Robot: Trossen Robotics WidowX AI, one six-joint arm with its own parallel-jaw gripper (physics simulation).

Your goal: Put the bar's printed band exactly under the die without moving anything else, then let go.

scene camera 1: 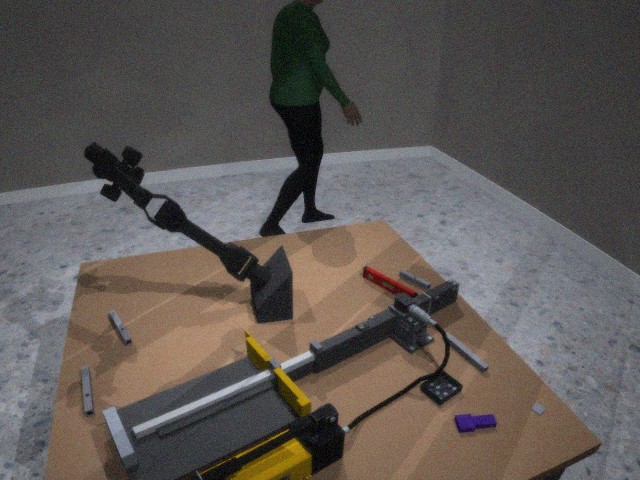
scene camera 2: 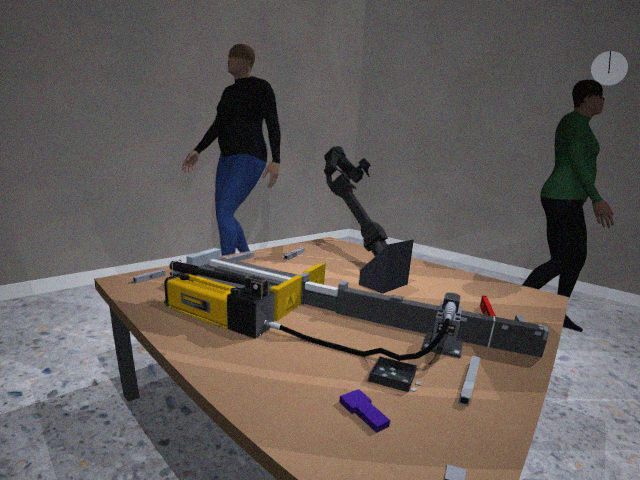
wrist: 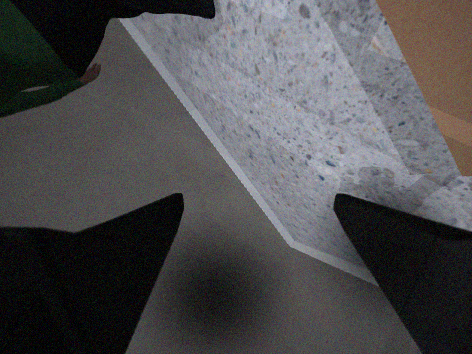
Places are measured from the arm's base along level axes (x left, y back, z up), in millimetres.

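Pixels of known places: gripper, fingertip midpoint: (scene camera 2: 362, 182) (wrist: 258, 200); arm's base, origin of the base link: (scene camera 1: 264, 278) (scene camera 2: 385, 257).
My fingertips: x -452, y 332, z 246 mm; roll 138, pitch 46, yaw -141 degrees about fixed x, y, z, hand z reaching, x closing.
For each thing: its middle in the pictures, then the offset to it from my fingertips. "pt": a spot on its surface instead.
- long pale bar, surface spot: (scene camera 1: 206, 401) (scene camera 2: 251, 269) pt dx +265, dy -797, dz -276 mm
- dark rail, surface spot: (scene camera 2: 387, 308) (scene camera 1: 360, 339) pt dx +694, dy -616, dz -295 mm
- thin white line, surface spot: (scene camera 2: 491, 331) pt dx +956, dy -497, dz -300 mm
- yellow-black machine, body centre: (scene camera 1: 269, 462) (scene camera 2: 214, 294) dx +395, dy -987, dz -280 mm
- black pad, surface spot: (scene camera 2: 391, 373) (scene camera 1: 437, 388) pt dx +862, dy -799, dz -342 mm
- purple block, body centre: (scene camera 2: 365, 410) (scene camera 1: 476, 422) dx +911, dy -937, dz -338 mm
- red level, body centre: (scene camera 2: 488, 314) (scene camera 1: 389, 284) dx +880, dy -324, dz -326 mm
A long pale bar (scene camera 1: 206, 401) (scene camera 2: 248, 271) lies along a dark bed, passes the yellow plates and meets a dark rail (scene camera 1: 356, 341) (scene camera 2: 387, 308). The die appears to belong to the dark head (scene camera 1: 409, 322) (scene camera 2: 448, 325) standing at the rail; its underside is hidden. A thin white line (scene camera 2: 491, 331) crosses the rail to the right of the head; I cannot tell whether it is the printed band. My gripper (scene camera 1: 121, 173) (scene camera 2: 364, 166) (wrist: 258, 200) is open and empty, high above the table's far side, well away from bar and head. The wrist view shows wall, floor and a table corner.
A yellow-black machine (scene camera 1: 273, 462) (scene camera 2: 199, 302) has a black cable to the head. A black pad (scene camera 1: 440, 387) (scene camera 2: 391, 373), purple block (scene camera 1: 473, 422) (scene camera 2: 364, 409), red level (scene camera 1: 387, 281) (scene camera 2: 487, 306) and several loose grey bars lie around. Two people stand beyond the table.
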